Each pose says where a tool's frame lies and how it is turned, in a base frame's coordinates. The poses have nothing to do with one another.
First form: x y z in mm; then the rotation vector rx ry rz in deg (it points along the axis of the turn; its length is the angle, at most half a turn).
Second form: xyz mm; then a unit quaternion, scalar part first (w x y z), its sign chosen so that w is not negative. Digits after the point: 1 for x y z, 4 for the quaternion.
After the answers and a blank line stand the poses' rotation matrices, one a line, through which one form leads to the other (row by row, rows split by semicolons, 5 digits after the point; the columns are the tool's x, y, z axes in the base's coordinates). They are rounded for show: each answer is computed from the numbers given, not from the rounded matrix.
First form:
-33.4 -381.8 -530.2 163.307 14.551 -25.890
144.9 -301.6 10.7 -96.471 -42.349 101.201
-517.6 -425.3 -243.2 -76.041 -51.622 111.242
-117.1 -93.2 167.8 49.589 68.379 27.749
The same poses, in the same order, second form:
-33.4 -381.8 -530.2 0.1220 0.9765 0.0870 -0.1548
144.9 -301.6 10.7 0.2916 -0.6317 -0.2773 0.6626
-517.6 -425.3 -243.2 0.3065 -0.5016 -0.3405 0.7338
-117.1 -93.2 167.8 0.7138 0.3906 0.5386 0.2186

0.93692 0.20770 -0.28112; 0.13216 -0.95509 -0.26520; -0.32358 0.21132 -0.92230
-0.03192 -0.03619 -0.99883; 0.73679 -0.67612 0.00095; -0.67537 -0.73590 0.04825
-0.30885 -0.10827 -0.94493; 0.79150 -0.58015 -0.19223; -0.52739 -0.80728 0.26488
0.32421 0.10874 0.93972; 0.73284 0.59928 -0.32218; -0.59819 0.79312 0.11460

